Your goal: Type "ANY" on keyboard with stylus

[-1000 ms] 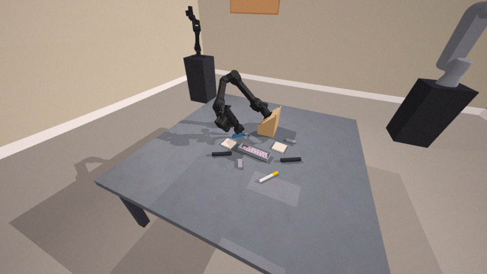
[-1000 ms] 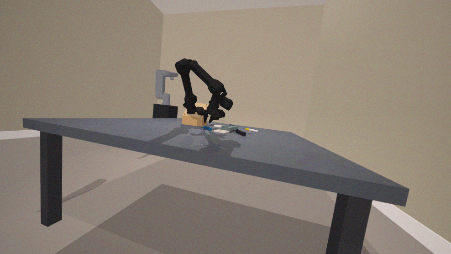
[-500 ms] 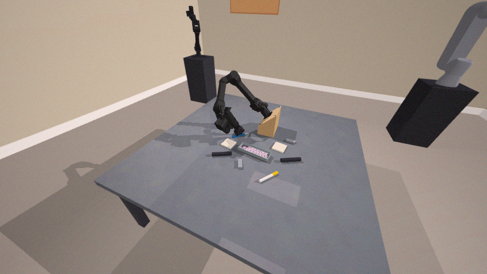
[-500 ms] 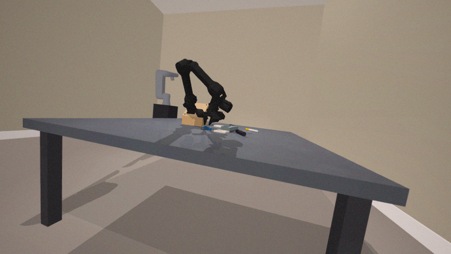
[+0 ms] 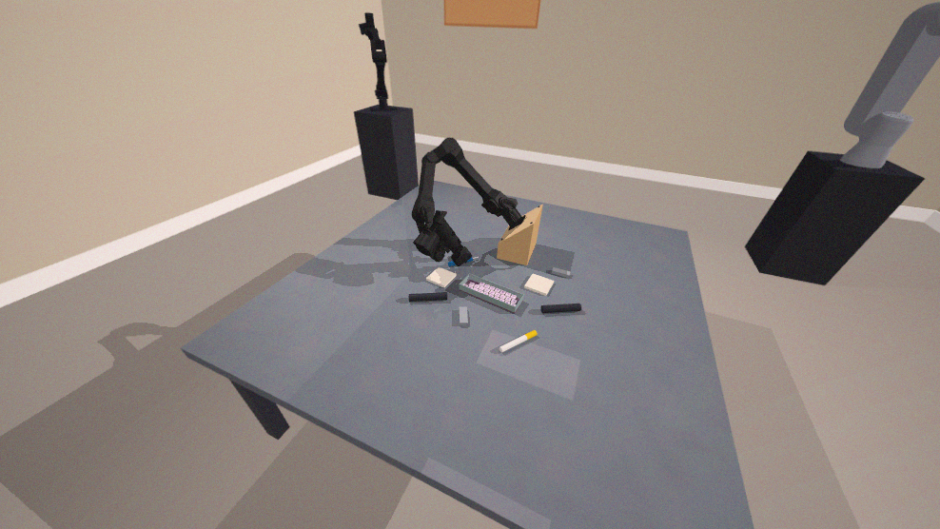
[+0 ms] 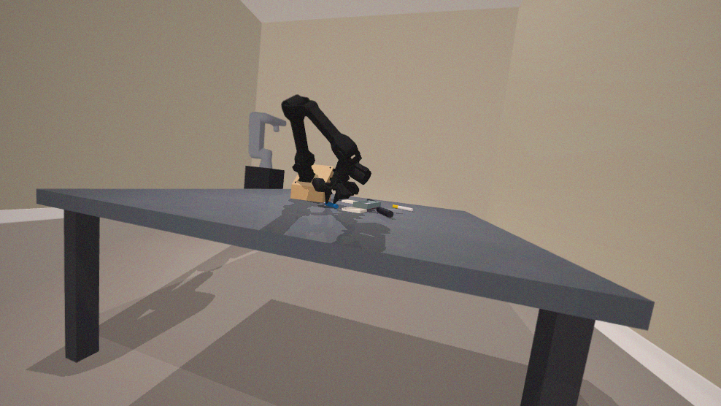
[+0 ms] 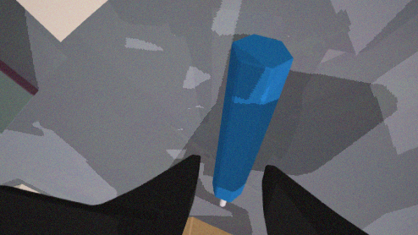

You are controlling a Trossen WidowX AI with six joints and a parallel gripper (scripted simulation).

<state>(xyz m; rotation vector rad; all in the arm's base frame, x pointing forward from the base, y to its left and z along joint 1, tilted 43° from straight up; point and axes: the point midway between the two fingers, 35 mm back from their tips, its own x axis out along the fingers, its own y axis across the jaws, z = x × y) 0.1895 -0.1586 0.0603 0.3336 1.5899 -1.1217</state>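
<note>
My gripper tip is 170 mm short of the n key and 210 mm to the right of it. From my gripper tip the other things lie so: yellow marker: 280 mm ahead, 280 mm to the left; blue hexagonal stylus: 10 mm behind, 10 mm to the left; H key: 150 mm ahead, 130 mm to the left.
</note>
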